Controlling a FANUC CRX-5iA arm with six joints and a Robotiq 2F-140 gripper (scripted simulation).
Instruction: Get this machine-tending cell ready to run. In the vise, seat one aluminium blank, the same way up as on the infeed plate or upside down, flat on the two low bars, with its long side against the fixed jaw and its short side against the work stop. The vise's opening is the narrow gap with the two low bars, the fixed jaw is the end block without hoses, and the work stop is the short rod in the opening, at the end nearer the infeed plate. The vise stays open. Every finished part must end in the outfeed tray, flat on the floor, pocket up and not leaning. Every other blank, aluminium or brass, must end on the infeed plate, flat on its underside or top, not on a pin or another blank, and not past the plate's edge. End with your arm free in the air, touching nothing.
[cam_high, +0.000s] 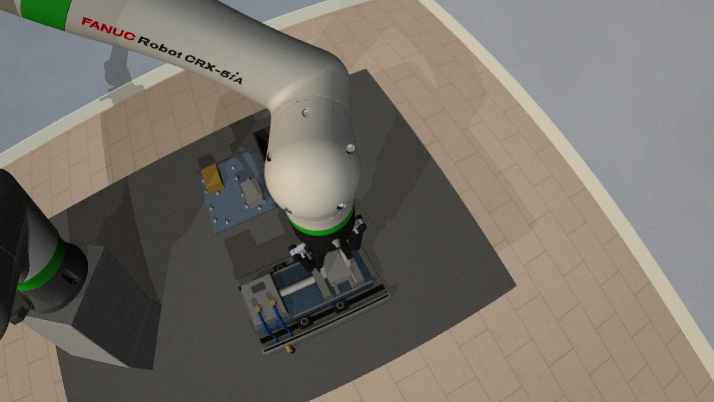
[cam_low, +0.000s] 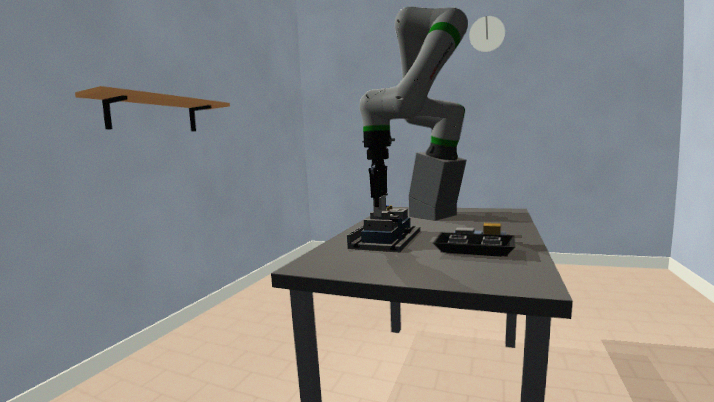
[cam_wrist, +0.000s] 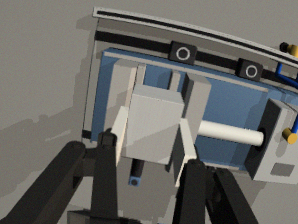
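The white rod lies 80 mm behind my hand, 60 mm below it and 20 mm to the left of it. Round my hand: brass blank (400 mm to the left, 120 mm behind, 110 mm below); then vise (100 mm below, 60 mm behind, 10 mm to the left).
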